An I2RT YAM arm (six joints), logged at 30 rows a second.
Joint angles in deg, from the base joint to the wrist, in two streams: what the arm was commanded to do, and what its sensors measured. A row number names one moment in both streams.
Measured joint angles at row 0:
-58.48 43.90 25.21 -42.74 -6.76 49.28
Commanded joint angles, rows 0 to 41:
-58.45 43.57 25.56 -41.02 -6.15 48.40
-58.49 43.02 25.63 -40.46 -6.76 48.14
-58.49 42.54 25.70 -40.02 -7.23 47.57
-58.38 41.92 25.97 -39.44 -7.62 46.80
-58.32 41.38 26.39 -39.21 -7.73 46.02
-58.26 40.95 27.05 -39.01 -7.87 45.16
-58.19 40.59 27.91 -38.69 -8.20 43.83
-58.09 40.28 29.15 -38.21 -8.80 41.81
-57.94 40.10 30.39 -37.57 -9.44 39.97
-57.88 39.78 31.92 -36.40 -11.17 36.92
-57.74 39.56 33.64 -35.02 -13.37 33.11
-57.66 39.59 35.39 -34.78 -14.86 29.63
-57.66 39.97 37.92 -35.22 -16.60 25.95
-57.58 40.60 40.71 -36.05 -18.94 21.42
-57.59 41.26 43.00 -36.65 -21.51 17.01
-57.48 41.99 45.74 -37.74 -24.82 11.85
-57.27 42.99 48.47 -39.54 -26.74 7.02
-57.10 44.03 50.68 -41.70 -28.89 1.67
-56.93 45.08 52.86 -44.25 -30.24 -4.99
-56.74 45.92 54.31 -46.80 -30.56 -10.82
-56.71 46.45 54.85 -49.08 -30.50 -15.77
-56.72 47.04 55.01 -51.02 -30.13 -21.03
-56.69 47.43 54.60 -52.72 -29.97 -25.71
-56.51 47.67 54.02 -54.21 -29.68 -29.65
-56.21 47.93 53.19 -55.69 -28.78 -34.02
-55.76 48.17 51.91 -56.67 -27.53 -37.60
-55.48 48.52 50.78 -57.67 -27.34 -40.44
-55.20 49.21 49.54 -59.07 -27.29 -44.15
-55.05 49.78 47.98 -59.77 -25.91 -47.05
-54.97 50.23 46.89 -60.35 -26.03 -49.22
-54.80 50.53 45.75 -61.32 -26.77 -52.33
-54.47 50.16 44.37 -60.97 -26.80 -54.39
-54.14 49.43 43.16 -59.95 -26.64 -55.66
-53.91 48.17 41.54 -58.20 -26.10 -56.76
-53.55 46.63 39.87 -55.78 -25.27 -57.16
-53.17 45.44 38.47 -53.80 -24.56 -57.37
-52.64 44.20 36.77 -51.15 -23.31 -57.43
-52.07 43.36 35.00 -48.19 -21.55 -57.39
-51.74 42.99 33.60 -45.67 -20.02 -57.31
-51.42 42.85 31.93 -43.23 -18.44 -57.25
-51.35 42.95 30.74 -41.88 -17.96 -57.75
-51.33 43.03 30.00 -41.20 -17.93 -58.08
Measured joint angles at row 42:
-51.81 42.92 31.57 -48.42 -21.21 -54.87
